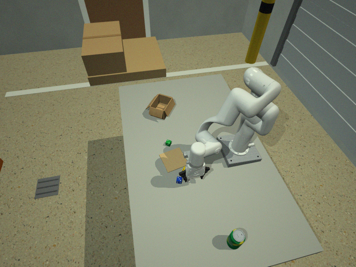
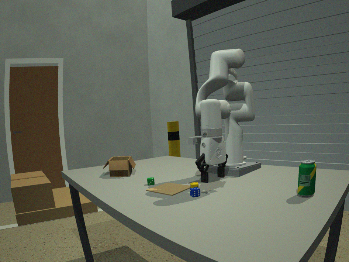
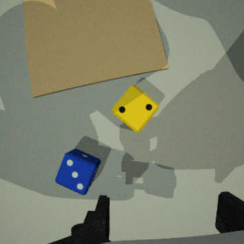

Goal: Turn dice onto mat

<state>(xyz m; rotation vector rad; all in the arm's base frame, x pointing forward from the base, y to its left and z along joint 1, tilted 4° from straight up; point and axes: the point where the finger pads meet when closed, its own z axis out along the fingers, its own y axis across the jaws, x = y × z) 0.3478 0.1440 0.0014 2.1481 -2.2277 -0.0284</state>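
The blue die is 7 cm ahead of my hand, 3 cm to the right of it and 4 cm below it. Round my hand: green die 7 cm ahead, 30 cm to the right, 4 cm below; yellow die 2 cm ahead, 8 cm to the right, 4 cm below; cardboard mat 7 cm ahead, 18 cm to the right, 6 cm below.
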